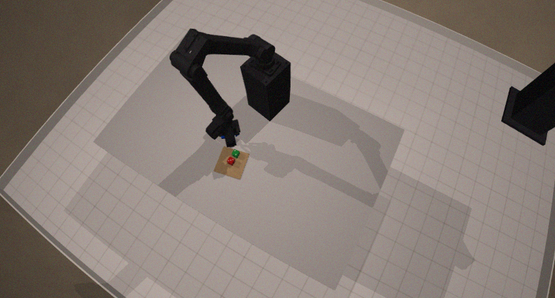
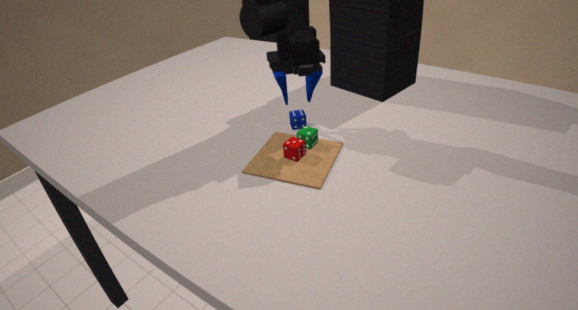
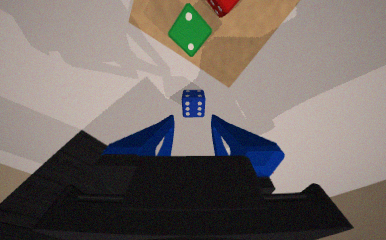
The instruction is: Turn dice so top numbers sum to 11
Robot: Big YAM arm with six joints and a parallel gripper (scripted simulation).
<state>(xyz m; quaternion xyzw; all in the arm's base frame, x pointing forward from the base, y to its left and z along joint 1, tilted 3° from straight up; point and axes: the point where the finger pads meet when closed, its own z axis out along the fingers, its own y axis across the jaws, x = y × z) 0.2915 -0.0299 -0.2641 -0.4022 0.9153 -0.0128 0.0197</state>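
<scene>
Now: hand 5 cm above the blue die. Round my hand: tan mat: 10 cm ahead, 6 cm to the left, 6 cm below; then green die: 6 cm to the left, 5 cm ahead, 4 cm below; then red die: 10 cm ahead, 6 cm to the left, 4 cm below.
</scene>
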